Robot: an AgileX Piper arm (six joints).
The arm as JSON. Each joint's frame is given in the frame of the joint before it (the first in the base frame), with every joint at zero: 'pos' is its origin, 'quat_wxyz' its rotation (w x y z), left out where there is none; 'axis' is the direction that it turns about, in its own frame. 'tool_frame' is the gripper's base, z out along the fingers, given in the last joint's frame.
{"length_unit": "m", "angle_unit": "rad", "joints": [
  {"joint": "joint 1", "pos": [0.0, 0.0, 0.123], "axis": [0.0, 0.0, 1.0]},
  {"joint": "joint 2", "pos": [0.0, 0.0, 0.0], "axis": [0.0, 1.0, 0.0]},
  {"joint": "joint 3", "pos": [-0.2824, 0.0, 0.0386], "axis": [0.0, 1.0, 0.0]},
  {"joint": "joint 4", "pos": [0.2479, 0.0, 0.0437], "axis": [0.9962, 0.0, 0.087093]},
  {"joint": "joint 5", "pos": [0.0, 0.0, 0.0], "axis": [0.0, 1.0, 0.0]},
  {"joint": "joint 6", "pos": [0.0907, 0.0, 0.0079], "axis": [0.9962, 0.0, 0.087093]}
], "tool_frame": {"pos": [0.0, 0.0, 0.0], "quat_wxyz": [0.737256, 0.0, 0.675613, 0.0]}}
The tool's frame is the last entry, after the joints.
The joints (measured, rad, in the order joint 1, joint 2, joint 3, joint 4, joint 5, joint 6), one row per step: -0.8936 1.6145 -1.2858 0.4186 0.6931 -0.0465; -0.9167 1.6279 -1.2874 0.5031 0.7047 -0.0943; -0.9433 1.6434 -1.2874 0.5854 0.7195 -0.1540; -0.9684 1.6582 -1.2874 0.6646 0.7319 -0.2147; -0.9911 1.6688 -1.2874 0.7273 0.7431 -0.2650; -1.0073 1.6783 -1.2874 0.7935 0.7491 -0.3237; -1.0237 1.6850 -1.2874 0.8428 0.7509 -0.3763
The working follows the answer.
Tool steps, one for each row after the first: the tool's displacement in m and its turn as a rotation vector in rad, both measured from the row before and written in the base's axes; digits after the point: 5 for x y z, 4 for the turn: -0.00098 -0.00431 -0.00269 0.0403 -0.0376 -0.0031; -0.00205 -0.00529 -0.00372 0.0341 -0.0325 0.0035; -0.00197 -0.00530 -0.00309 0.0261 -0.0347 0.0041; -0.00259 -0.00475 -0.00184 0.0168 -0.0295 0.0018; -0.00082 -0.00364 -0.00093 0.0057 -0.0341 0.0085; -0.00200 -0.00402 -0.00037 -0.0060 -0.0250 0.0049
Tool pose at each row, in the base's axes (x y z in m, rotation vector in rad; rounded; the steps above come from the unrounded poses): 0.24082 -0.26177 0.29641 1.2481 2.0741 0.0476; 0.23984 -0.26608 0.29372 1.2651 2.0481 0.1112; 0.23779 -0.27137 0.29001 1.2725 2.0286 0.1679; 0.23581 -0.27667 0.28691 1.2731 2.0057 0.2176; 0.23322 -0.28142 0.28507 1.2715 1.9840 0.2531; 0.23240 -0.28506 0.28414 1.2545 1.9615 0.2831; 0.23040 -0.28908 0.28377 1.2369 1.9431 0.2938

